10 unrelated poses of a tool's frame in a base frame.
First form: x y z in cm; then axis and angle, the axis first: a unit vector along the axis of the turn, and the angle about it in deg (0 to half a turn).
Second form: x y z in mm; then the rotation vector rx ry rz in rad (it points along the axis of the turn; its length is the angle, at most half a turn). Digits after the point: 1 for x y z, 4 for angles.
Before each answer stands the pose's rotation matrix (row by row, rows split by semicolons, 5 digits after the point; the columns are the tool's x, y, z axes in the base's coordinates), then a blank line. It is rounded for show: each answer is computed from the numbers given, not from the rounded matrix.
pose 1, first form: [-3.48, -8.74, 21.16, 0.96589, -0.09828, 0.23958, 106.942]
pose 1, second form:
0.91340 -0.35177 0.20483; 0.10659 -0.27893 -0.95438; 0.39286 0.89356 -0.21728

[-34.8, -87.4, 211.6, 1.8028, -0.1834, 0.4472]
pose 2, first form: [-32.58, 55.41, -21.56, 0.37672, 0.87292, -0.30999, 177.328]
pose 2, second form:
-0.71523 0.67179 -0.19274; 0.64288 0.52424 -0.55846; -0.27413 -0.52334 -0.80683

[-325.8, 554.1, -215.6, 1.1659, 2.7016, -0.9594]
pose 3, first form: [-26.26, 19.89, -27.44, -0.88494, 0.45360, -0.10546, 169.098]
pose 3, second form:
0.57016 -0.77563 0.27076; -0.81552 -0.57416 0.07256; 0.09918 -0.26218 -0.95991

[-262.6, 198.9, -274.4, -2.6117, 1.3387, -0.3112]
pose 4, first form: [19.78, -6.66, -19.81, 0.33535, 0.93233, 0.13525, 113.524]
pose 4, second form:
-0.24179 0.31344 0.91831; 0.56146 0.81706 -0.13105; -0.79139 0.48391 -0.37354

[197.8, -66.6, -198.1, 0.6645, 1.8473, 0.2680]
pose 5, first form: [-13.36, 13.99, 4.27, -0.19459, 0.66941, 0.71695, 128.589]
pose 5, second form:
-0.56225 -0.77191 0.29671; 0.34889 0.10389 0.93139; -0.74977 0.62719 0.21090

[-133.6, 139.9, 42.7, -0.4367, 1.5024, 1.6091]
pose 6, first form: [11.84, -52.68, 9.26, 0.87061, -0.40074, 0.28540, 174.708]
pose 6, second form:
0.51694 -0.72261 0.45892; -0.66996 -0.67524 -0.30855; 0.53284 -0.14796 -0.83318

[118.4, -526.8, 92.6, 2.6547, -1.2219, 0.8702]
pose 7, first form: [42.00, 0.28, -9.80, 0.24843, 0.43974, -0.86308, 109.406]
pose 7, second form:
-0.25004 0.95959 0.12910; -0.66851 -0.07464 -0.73995; -0.70042 -0.27132 0.66015

[420.0, 2.8, -98.0, 0.4744, 0.8397, -1.6481]
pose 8, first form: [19.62, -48.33, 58.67, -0.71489, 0.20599, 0.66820, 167.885]
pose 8, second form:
0.03303 -0.43148 -0.90152; -0.15100 -0.89381 0.42226; -0.98798 0.12218 -0.09468

[196.2, -483.3, 586.7, -2.0947, 0.6036, 1.9579]
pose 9, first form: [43.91, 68.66, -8.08, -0.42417, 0.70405, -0.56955, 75.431]
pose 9, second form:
0.38621 0.32772 0.86223; -0.77476 0.62255 0.11041; -0.50060 -0.71066 0.49434

[439.1, 686.6, -80.8, -0.5584, 0.9269, -0.7498]
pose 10, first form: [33.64, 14.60, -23.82, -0.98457, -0.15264, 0.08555, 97.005]
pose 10, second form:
0.96565 0.08370 -0.24600; 0.25353 -0.09582 0.96257; 0.05700 -0.99187 -0.11374

[336.4, 146.0, -238.2, -1.6669, -0.2584, 0.1448]
